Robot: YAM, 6 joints.
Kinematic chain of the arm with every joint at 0, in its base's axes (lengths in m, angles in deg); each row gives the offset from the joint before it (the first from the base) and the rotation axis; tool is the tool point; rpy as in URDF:
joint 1: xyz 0 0 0.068 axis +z
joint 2: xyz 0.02 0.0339 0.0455 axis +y
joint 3: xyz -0.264 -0.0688 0 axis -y
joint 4: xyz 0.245 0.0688 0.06 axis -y
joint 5: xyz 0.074 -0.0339 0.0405 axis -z
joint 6: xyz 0.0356 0 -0.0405 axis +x
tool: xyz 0 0 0 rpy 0 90 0
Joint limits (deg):
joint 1: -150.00..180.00
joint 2: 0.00..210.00
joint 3: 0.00..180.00
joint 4: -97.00..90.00
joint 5: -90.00..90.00
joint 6: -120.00..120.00
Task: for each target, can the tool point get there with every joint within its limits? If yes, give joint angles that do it. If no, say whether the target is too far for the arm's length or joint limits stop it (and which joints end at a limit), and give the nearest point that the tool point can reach.
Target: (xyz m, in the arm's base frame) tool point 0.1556 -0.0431 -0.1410
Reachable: yes | joints -26.40 168.39 33.55 51.14 -59.30 100.82
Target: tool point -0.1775 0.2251 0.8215
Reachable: no: too far | nearest point -0.1490 0.1889 0.6992 | short by 0.131 m
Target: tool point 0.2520 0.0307 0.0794
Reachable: yes | joints 12.84 110.97 17.55 74.11 47.01 40.65
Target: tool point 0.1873 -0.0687 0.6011
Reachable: yes | joints -17.45 76.82 121.42 -36.21 15.20 9.49
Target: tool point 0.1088 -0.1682 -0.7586
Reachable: no: too far | nearest point 0.1222 -0.1890 -0.3796 | short by 0.380 m
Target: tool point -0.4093 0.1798 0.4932
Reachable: yes | joints -21.74 26.16 135.30 41.84 -25.58 -47.70
